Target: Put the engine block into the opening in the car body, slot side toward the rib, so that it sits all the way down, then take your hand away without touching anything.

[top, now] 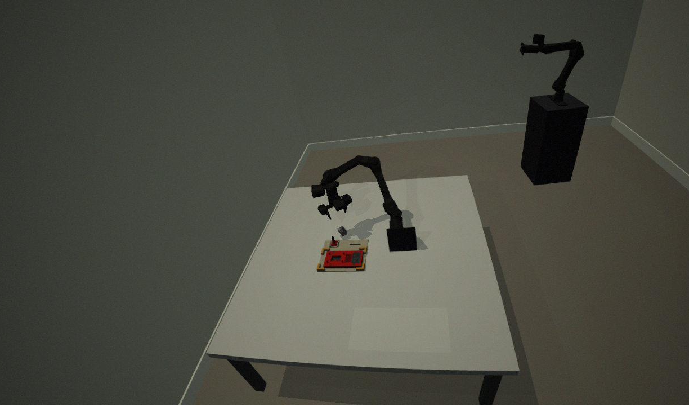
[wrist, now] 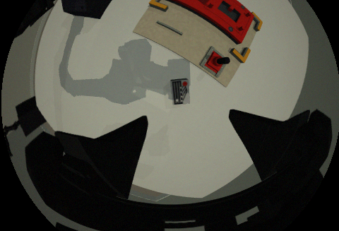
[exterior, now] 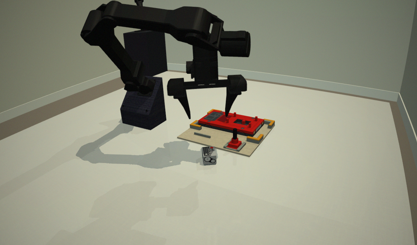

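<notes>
Now: gripper tip 1 cm past the engine block and 12 cm above it. The rest, counted from my gripper tip: black peg 4 cm ahead, 10 cm to the left, 9 cm below.
</notes>
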